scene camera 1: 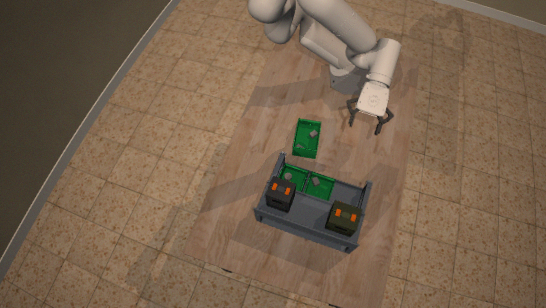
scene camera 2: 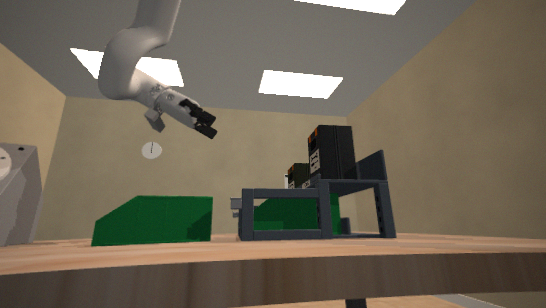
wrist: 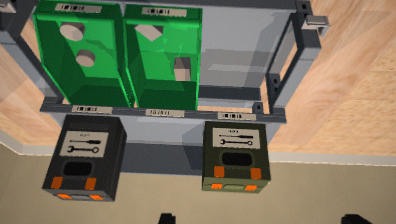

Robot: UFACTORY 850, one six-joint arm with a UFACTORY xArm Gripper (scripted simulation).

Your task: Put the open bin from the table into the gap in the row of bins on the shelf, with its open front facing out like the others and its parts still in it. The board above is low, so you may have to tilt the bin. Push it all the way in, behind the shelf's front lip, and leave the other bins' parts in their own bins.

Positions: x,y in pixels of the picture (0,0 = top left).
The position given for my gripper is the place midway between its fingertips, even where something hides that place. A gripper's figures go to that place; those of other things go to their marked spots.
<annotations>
My gripper (scene camera 1: 363,130) is 1.12 m from the lens. A green bin (scene camera 1: 304,127): 1.44 m from the lens. A grey shelf (scene camera 1: 306,209) is 1.17 m from the lens. The marked spots on the green bin and the grey shelf are 0.42 m apart.
</annotations>
